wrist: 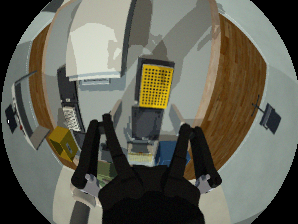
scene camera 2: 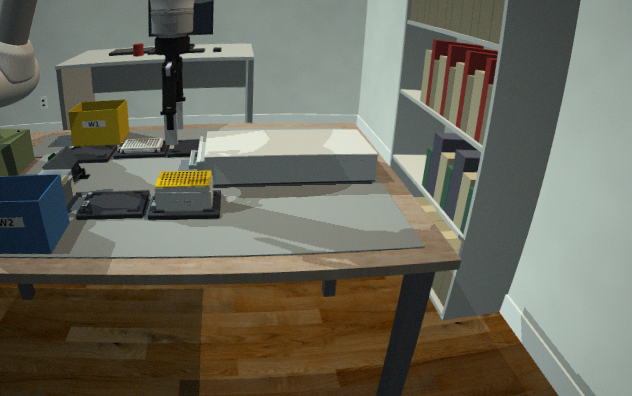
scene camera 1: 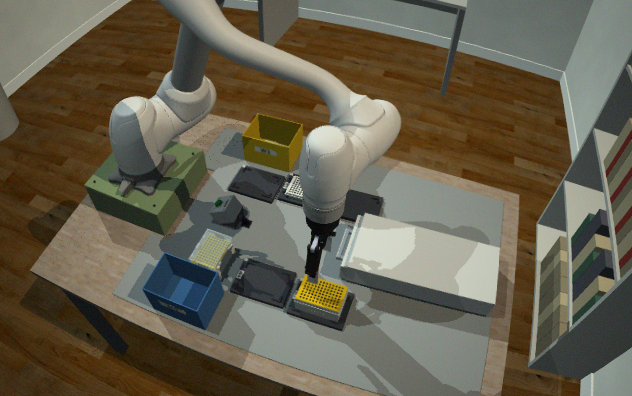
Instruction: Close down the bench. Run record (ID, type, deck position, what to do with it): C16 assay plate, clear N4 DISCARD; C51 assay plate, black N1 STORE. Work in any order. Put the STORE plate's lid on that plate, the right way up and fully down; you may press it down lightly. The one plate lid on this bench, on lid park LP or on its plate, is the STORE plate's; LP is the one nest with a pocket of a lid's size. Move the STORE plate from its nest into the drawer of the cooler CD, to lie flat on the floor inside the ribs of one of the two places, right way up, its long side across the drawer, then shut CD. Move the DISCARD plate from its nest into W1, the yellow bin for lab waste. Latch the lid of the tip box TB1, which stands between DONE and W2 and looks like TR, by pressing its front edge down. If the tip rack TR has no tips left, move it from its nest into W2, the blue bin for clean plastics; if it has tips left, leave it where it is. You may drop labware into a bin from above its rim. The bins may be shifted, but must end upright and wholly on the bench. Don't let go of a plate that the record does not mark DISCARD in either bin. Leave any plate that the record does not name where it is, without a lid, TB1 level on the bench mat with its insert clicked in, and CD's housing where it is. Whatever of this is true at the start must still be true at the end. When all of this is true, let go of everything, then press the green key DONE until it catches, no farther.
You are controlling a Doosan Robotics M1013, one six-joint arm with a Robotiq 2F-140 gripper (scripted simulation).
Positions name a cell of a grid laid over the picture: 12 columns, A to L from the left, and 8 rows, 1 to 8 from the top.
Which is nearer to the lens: the cooler CD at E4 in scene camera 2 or the yellow bin W1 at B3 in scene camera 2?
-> The cooler CD.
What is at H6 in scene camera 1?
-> A cooler CD.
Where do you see a blue bin W2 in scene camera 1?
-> D6
